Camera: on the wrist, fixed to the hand. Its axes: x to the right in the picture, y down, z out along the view.
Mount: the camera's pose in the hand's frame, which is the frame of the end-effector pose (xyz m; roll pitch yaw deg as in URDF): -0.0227 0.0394 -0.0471 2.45 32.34 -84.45
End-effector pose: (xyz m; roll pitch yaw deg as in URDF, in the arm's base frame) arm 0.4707 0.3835 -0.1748 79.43 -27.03 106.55
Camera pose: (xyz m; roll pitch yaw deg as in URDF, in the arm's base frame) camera 0.4290 0.3358 -0.1583 122.02 51.87 143.55
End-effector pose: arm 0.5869 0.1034 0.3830 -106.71 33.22 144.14
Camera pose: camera 0.6461 0.1303 0.3752 -70.16 -49.26 119.65
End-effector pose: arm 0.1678 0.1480 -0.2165 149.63 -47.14 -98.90
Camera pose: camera 0.1670 0.2087 -0.1919 132.49 -4.86 -10.56
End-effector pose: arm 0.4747 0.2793 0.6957 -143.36 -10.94 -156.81
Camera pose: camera 0.4742 0.3440 0.7054 161.42 -68.38 -51.63
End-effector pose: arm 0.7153 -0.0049 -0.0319 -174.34 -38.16 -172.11
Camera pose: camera 0.7533 0.0446 -0.0121 136.51 -32.29 -60.17
